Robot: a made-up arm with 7 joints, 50 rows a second.
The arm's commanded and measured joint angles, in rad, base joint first. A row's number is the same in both.
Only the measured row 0 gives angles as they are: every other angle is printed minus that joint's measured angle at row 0.
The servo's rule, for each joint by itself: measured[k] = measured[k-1] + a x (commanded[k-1-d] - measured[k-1]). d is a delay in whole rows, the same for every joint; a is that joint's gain. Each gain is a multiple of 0.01, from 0.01 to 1. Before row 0 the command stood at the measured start. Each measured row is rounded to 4 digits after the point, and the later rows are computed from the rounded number. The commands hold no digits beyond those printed.
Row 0, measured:
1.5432, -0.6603, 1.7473, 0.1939, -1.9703, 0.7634, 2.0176
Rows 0 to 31, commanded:
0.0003, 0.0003, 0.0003, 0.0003, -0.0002, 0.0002, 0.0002
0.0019, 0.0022, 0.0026, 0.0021, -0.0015, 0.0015, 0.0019
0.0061, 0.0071, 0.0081, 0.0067, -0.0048, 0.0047, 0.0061
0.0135, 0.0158, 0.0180, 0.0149, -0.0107, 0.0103, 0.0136
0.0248, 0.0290, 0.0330, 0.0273, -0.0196, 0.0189, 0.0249
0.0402, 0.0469, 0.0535, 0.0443, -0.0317, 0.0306, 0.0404
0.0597, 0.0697, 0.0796, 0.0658, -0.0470, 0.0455, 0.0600
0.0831, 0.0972, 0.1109, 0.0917, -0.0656, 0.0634, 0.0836
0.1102, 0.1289, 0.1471, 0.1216, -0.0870, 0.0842, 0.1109
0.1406, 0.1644, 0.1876, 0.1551, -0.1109, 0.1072, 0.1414
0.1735, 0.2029, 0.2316, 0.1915, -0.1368, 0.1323, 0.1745
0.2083, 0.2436, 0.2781, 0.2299, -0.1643, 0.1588, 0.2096
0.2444, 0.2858, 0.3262, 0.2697, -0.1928, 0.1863, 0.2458
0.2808, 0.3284, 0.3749, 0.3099, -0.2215, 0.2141, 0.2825
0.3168, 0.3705, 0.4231, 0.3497, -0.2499, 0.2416, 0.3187
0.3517, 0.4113, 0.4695, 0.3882, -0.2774, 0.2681, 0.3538
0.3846, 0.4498, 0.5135, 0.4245, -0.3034, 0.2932, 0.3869
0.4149, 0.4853, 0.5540, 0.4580, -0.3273, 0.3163, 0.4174
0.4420, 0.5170, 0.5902, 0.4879, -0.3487, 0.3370, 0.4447
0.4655, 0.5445, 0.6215, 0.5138, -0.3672, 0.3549, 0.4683
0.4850, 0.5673, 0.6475, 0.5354, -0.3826, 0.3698, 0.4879
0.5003, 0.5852, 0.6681, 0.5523, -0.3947, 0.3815, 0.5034
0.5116, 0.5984, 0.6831, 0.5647, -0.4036, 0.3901, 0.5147
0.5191, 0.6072, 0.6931, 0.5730, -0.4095, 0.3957, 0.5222
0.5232, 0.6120, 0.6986, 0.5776, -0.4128, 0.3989, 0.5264
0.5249, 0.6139, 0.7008, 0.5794, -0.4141, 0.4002, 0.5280
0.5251, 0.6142, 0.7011, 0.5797, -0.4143, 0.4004, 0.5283
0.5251, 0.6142, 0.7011, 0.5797, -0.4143, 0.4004, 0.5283
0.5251, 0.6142, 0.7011, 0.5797, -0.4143, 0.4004, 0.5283
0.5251, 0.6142, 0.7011, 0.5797, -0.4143, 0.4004, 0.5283
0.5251, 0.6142, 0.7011, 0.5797, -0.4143, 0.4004, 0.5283
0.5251, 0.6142, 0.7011, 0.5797, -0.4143, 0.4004, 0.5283
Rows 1 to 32, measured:
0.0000, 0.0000, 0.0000, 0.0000, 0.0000, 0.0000, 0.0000
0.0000, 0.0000, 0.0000, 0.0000, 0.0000, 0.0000, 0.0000
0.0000, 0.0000, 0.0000, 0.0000, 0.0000, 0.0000, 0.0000
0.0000, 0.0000, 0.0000, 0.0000, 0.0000, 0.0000, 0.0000
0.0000, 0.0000, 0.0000, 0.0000, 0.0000, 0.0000, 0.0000
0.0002, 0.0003, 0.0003, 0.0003, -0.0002, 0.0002, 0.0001
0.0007, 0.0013, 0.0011, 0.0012, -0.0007, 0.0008, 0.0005
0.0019, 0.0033, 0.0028, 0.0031, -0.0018, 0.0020, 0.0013
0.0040, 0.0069, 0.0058, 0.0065, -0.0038, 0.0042, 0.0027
0.0073, 0.0125, 0.0106, 0.0118, -0.0069, 0.0076, 0.0050
0.0120, 0.0205, 0.0175, 0.0194, -0.0113, 0.0125, 0.0083
0.0184, 0.0312, 0.0268, 0.0295, -0.0173, 0.0191, 0.0128
0.0267, 0.0449, 0.0388, 0.0424, -0.0250, 0.0276, 0.0187
0.0370, 0.0616, 0.0537, 0.0582, -0.0344, 0.0379, 0.0261
0.0493, 0.0814, 0.0715, 0.0769, -0.0457, 0.0502, 0.0350
0.0636, 0.1041, 0.0922, 0.0983, -0.0587, 0.0643, 0.0455
0.0799, 0.1295, 0.1156, 0.1223, -0.0735, 0.0802, 0.0575
0.0980, 0.1573, 0.1415, 0.1486, -0.0898, 0.0976, 0.0710
0.1177, 0.1871, 0.1697, 0.1768, -0.1074, 0.1163, 0.0859
0.1388, 0.2185, 0.1997, 0.2064, -0.1261, 0.1360, 0.1020
0.1609, 0.2509, 0.2311, 0.2369, -0.1456, 0.1564, 0.1191
0.1838, 0.2837, 0.2634, 0.2679, -0.1656, 0.1772, 0.1370
0.2070, 0.3164, 0.2961, 0.2987, -0.1857, 0.1980, 0.1555
0.2303, 0.3483, 0.3286, 0.3288, -0.2057, 0.2184, 0.1743
0.2532, 0.3790, 0.3605, 0.3577, -0.2252, 0.2381, 0.1931
0.2754, 0.4079, 0.3913, 0.3849, -0.2438, 0.2567, 0.2117
0.2967, 0.4346, 0.4205, 0.4101, -0.2614, 0.2740, 0.2299
0.3167, 0.4588, 0.4478, 0.4329, -0.2777, 0.2898, 0.2474
0.3353, 0.4802, 0.4729, 0.4532, -0.2926, 0.3040, 0.2641
0.3524, 0.4989, 0.4957, 0.4709, -0.3060, 0.3165, 0.2799
0.3679, 0.5150, 0.5162, 0.4861, -0.3179, 0.3274, 0.2948
0.3820, 0.5289, 0.5347, 0.4992, -0.3285, 0.3369, 0.3088
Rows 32 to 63, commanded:
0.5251, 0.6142, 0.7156, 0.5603, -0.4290, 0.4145, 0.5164
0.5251, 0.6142, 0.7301, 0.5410, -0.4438, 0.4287, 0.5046
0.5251, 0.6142, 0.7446, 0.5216, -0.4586, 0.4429, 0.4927
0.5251, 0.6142, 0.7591, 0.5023, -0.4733, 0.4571, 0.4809
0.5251, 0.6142, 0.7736, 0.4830, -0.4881, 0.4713, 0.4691
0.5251, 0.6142, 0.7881, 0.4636, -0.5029, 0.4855, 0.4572
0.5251, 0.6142, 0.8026, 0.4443, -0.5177, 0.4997, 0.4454
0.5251, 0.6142, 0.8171, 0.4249, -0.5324, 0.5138, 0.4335
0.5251, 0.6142, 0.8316, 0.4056, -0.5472, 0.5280, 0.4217
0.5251, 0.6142, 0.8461, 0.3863, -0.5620, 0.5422, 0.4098
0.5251, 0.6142, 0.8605, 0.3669, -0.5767, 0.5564, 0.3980
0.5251, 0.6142, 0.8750, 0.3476, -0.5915, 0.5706, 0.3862
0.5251, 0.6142, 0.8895, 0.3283, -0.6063, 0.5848, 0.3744
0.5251, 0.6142, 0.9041, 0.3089, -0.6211, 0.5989, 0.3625
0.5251, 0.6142, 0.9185, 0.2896, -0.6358, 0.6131, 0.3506
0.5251, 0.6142, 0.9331, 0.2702, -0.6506, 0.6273, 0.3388
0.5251, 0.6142, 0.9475, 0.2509, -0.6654, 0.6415, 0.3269
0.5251, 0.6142, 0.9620, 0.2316, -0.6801, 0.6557, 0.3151
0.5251, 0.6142, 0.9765, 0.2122, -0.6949, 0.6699, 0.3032
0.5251, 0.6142, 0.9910, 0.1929, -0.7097, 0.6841, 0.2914
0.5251, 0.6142, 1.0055, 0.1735, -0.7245, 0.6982, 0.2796
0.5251, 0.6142, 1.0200, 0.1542, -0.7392, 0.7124, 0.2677
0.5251, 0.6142, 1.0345, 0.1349, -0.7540, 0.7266, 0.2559
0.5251, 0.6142, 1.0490, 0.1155, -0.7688, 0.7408, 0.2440
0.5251, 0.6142, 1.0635, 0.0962, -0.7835, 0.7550, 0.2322
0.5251, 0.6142, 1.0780, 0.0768, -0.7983, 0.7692, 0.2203
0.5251, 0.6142, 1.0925, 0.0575, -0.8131, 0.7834, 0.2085
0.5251, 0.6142, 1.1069, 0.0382, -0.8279, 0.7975, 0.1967
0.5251, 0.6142, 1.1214, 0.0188, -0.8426, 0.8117, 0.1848
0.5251, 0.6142, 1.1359, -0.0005, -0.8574, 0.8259, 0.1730
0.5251, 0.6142, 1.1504, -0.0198, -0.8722, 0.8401, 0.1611
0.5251, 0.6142, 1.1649, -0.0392, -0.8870, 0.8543, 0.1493
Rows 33 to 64, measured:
0.3949, 0.5408, 0.5513, 0.5105, -0.3379, 0.3452, 0.3220
0.4066, 0.5511, 0.5663, 0.5202, -0.3463, 0.3524, 0.3344
0.4173, 0.5599, 0.5798, 0.5285, -0.3538, 0.3586, 0.3460
0.4270, 0.5675, 0.5919, 0.5357, -0.3605, 0.3640, 0.3569
0.4358, 0.5740, 0.6043, 0.5391, -0.3680, 0.3706, 0.3665
0.4438, 0.5796, 0.6169, 0.5394, -0.3763, 0.3782, 0.3748
0.4511, 0.5844, 0.6297, 0.5369, -0.3854, 0.3866, 0.3819
0.4578, 0.5886, 0.6426, 0.5321, -0.3951, 0.3958, 0.3878
0.4639, 0.5922, 0.6557, 0.5252, -0.4053, 0.4056, 0.3927
0.4694, 0.5953, 0.6689, 0.5166, -0.4160, 0.4160, 0.3966
0.4744, 0.5979, 0.6823, 0.5065, -0.4272, 0.4269, 0.3995
0.4790, 0.6002, 0.6958, 0.4951, -0.4388, 0.4382, 0.4015
0.4831, 0.6022, 0.7094, 0.4826, -0.4507, 0.4499, 0.4027
0.4869, 0.6039, 0.7231, 0.4691, -0.4629, 0.4619, 0.4031
0.4903, 0.6053, 0.7368, 0.4548, -0.4754, 0.4742, 0.4028
0.4934, 0.6065, 0.7506, 0.4398, -0.4882, 0.4867, 0.4018
0.4963, 0.6076, 0.7645, 0.4242, -0.5012, 0.4995, 0.4002
0.4989, 0.6085, 0.7785, 0.4081, -0.5144, 0.5124, 0.3979
0.5013, 0.6093, 0.7925, 0.3915, -0.5278, 0.5255, 0.3951
0.5034, 0.6100, 0.8066, 0.3745, -0.5413, 0.5387, 0.3917
0.5054, 0.6106, 0.8207, 0.3572, -0.5550, 0.5521, 0.3878
0.5072, 0.6111, 0.8348, 0.3396, -0.5688, 0.5656, 0.3834
0.5088, 0.6115, 0.8490, 0.3218, -0.5827, 0.5792, 0.3786
0.5103, 0.6119, 0.8632, 0.3038, -0.5967, 0.5928, 0.3734
0.5116, 0.6122, 0.8774, 0.2856, -0.6108, 0.6065, 0.3678
0.5128, 0.6125, 0.8917, 0.2672, -0.6249, 0.6203, 0.3618
0.5139, 0.6127, 0.9060, 0.2487, -0.6391, 0.6341, 0.3554
0.5149, 0.6129, 0.9203, 0.2301, -0.6534, 0.6480, 0.3487
0.5158, 0.6131, 0.9346, 0.2114, -0.6677, 0.6619, 0.3417
0.5166, 0.6133, 0.9489, 0.1926, -0.6821, 0.6758, 0.3344
0.5174, 0.6134, 0.9633, 0.1737, -0.6965, 0.6898, 0.3268
0.5181, 0.6135, 0.9777, 0.1547, -0.7110, 0.7038, 0.3190

